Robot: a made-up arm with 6 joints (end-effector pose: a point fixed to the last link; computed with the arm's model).
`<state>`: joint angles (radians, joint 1 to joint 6).
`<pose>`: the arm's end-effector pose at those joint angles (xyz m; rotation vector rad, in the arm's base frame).
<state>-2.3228 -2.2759 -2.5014 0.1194 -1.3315 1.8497</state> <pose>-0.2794 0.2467 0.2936 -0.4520 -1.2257 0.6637</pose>
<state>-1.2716 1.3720 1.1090 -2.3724 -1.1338 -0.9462</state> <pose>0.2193 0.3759 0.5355 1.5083 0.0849 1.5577</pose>
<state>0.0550 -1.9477 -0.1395 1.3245 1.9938 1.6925</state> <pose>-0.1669 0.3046 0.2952 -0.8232 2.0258 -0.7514</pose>
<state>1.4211 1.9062 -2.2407 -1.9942 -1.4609 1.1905</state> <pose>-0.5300 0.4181 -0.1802 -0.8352 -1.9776 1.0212</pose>
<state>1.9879 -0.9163 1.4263 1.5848 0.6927 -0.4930</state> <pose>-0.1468 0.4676 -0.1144 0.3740 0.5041 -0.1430</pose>
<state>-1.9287 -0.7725 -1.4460 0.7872 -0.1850 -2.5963</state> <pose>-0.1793 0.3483 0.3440 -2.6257 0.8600 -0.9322</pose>
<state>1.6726 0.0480 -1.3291 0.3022 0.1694 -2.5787</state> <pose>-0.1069 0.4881 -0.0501 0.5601 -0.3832 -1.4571</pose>
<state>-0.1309 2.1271 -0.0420 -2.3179 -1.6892 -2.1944</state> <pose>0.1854 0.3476 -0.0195 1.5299 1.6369 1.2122</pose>
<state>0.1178 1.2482 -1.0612 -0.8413 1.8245 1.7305</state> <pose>0.1615 0.3492 -0.6831 -0.3465 0.9928 -2.1508</pose>
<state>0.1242 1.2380 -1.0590 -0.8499 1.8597 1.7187</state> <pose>0.1595 0.3637 -0.6825 -0.3035 1.0163 -2.1499</pose>
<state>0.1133 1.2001 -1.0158 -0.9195 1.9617 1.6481</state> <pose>0.1648 0.4212 -0.6627 -0.1576 1.0671 -2.1050</pose>
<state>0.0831 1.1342 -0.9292 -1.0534 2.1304 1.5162</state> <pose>0.1699 0.5173 -0.6066 0.0849 1.1669 -2.0215</pose>
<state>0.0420 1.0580 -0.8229 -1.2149 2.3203 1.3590</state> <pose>0.1627 0.6125 -0.5149 0.3395 1.3159 -1.9318</pose>
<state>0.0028 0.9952 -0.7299 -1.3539 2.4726 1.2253</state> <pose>0.1455 0.6713 -0.4223 0.5168 1.4664 -1.8631</pose>
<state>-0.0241 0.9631 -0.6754 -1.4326 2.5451 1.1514</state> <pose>0.1327 0.6923 -0.3685 0.5903 1.5488 -1.8236</pose>
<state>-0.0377 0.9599 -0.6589 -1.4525 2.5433 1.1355</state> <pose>0.1313 0.6925 -0.3579 0.5934 1.5483 -1.8058</pose>
